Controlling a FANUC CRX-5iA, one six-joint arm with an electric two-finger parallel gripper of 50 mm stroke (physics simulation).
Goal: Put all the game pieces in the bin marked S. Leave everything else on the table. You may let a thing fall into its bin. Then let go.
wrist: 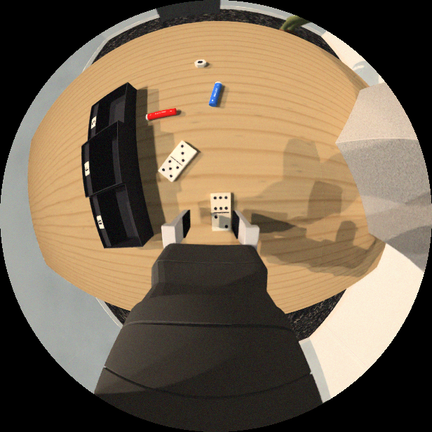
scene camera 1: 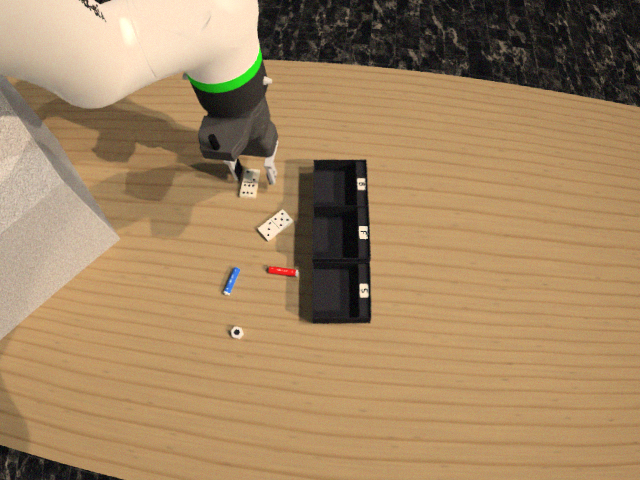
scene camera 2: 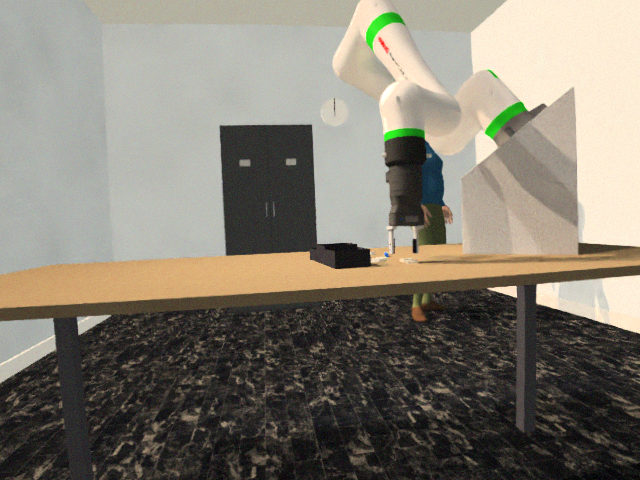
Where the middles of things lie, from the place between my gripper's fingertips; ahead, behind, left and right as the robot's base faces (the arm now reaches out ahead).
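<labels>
With the black bin block [scene camera 1: 341, 283] as the reference, my hand is 9 cm to the left of it and 15 cm short of it.
</labels>
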